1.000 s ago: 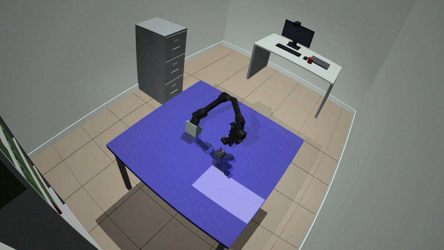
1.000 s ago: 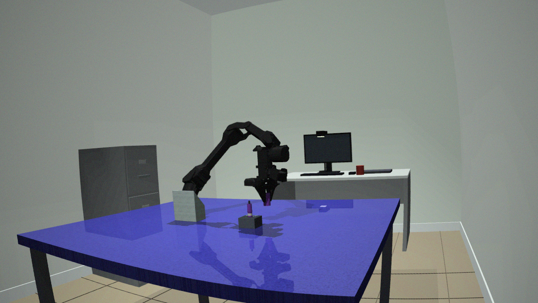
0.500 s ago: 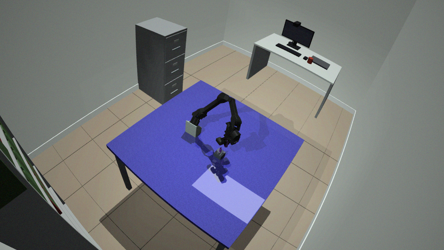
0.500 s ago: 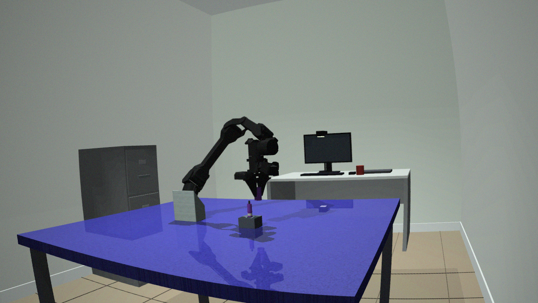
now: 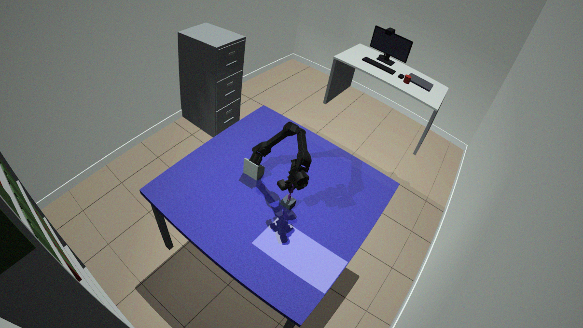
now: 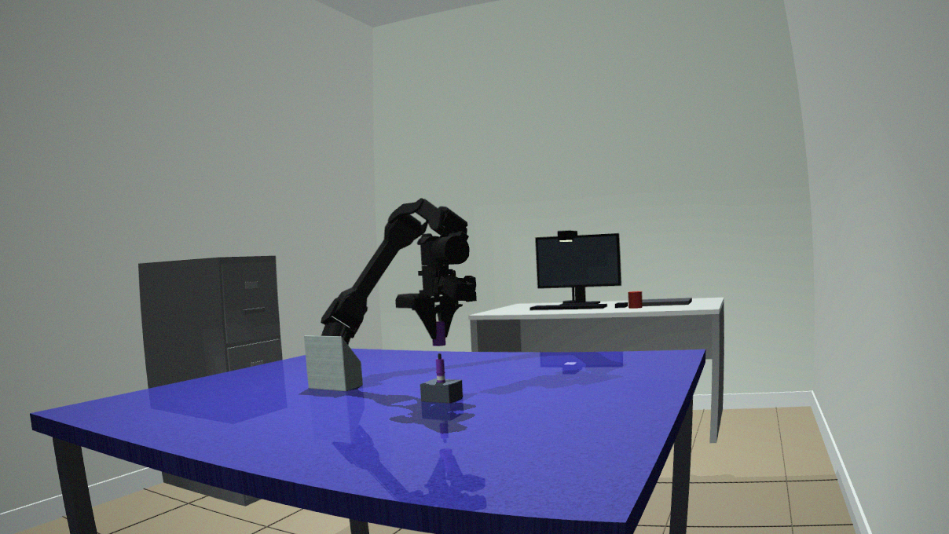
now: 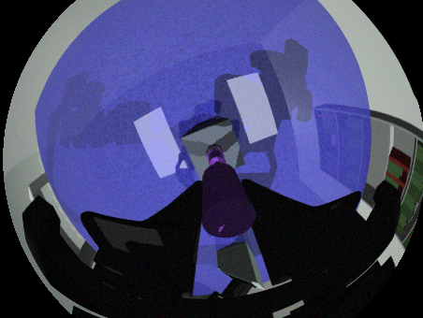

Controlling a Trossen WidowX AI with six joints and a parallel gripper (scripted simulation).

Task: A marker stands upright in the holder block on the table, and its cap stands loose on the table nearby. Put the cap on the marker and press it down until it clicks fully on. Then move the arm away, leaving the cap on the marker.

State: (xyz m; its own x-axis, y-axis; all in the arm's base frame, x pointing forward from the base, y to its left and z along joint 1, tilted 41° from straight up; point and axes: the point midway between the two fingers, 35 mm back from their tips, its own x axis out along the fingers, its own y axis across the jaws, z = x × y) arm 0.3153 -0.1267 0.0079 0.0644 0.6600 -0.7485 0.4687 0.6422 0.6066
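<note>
The dark grey holder block lies 12 cm below my gripper tip. From my gripper tip the other things lie so: magenta marker cap: 1 cm above.
</note>
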